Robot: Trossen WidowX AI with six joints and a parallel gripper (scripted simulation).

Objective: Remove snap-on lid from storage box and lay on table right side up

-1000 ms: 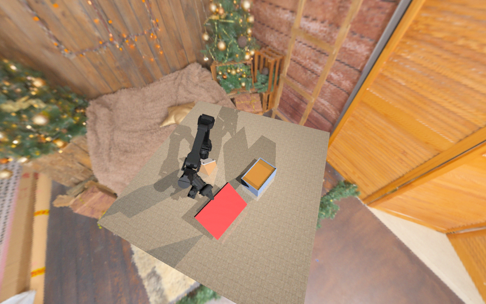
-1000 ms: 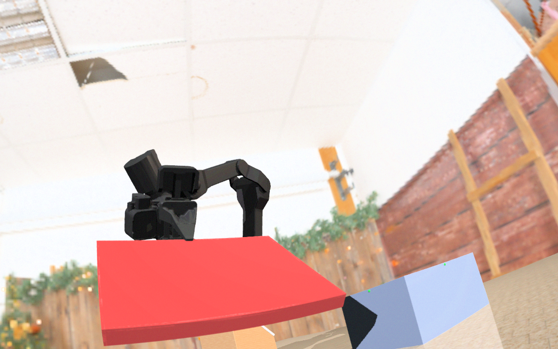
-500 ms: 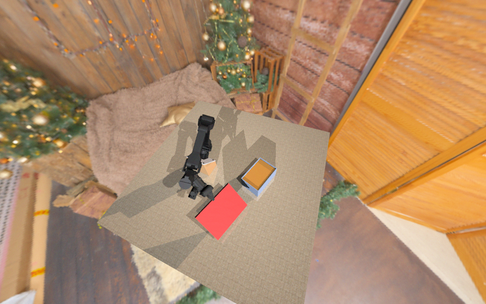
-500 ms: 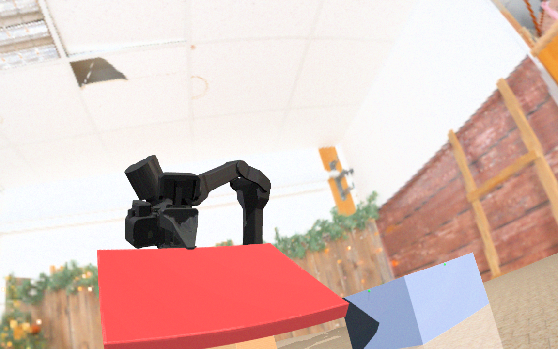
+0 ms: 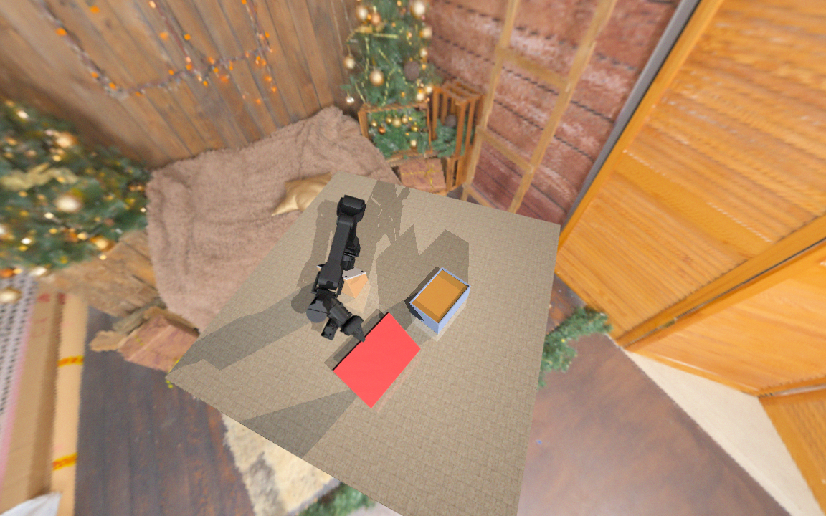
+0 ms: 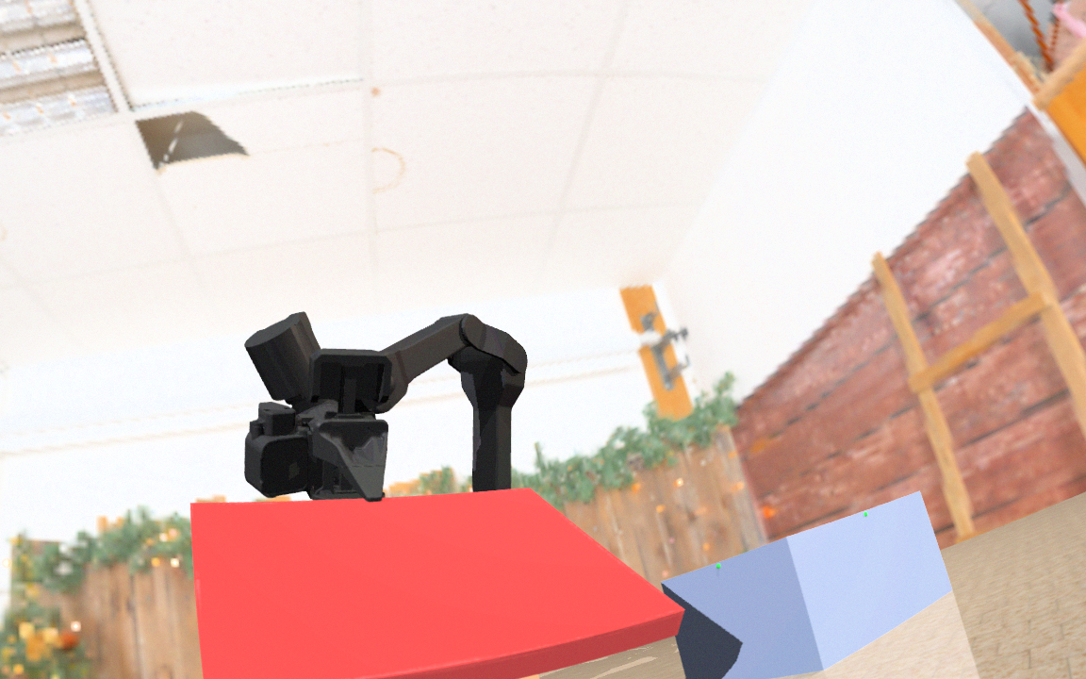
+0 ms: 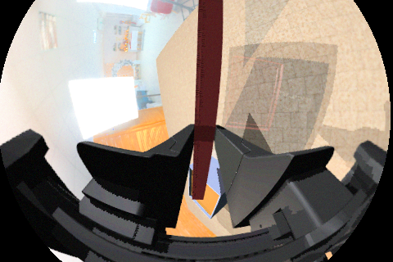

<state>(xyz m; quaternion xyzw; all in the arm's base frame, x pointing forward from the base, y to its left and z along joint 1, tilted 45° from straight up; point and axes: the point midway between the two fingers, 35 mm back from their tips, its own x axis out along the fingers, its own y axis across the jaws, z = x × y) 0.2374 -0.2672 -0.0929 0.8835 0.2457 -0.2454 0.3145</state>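
My gripper tip is 60 mm short of the red lid, 50 mm above it and 20 mm to the left of it. From my gripper tip the other things lie so: pale blue storage box: 300 mm to the left, 160 mm ahead, 130 mm below.
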